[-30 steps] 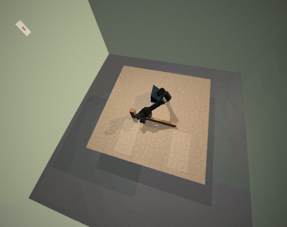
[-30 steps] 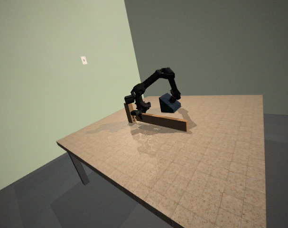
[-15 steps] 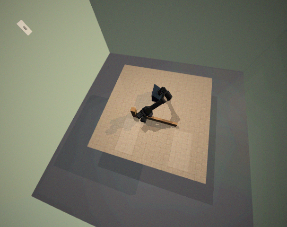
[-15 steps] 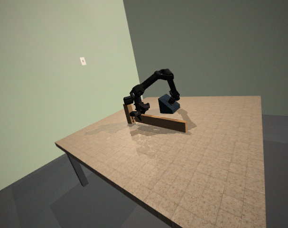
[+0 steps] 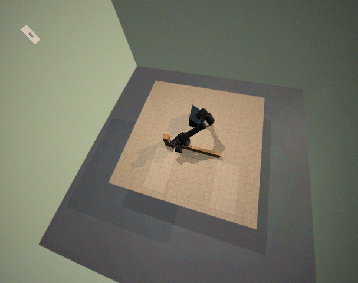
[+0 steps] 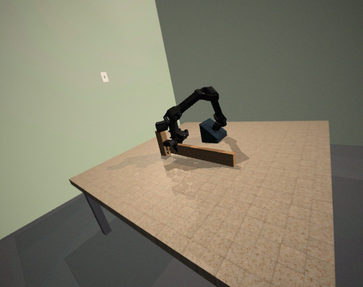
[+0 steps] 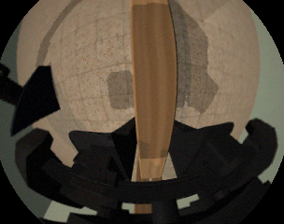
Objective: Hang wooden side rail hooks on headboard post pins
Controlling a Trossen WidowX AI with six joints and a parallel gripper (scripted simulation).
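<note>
Right now the headboard post is 10 mm ahead of my gripper tip, 130 mm to the right of it and 40 mm above it.
</note>
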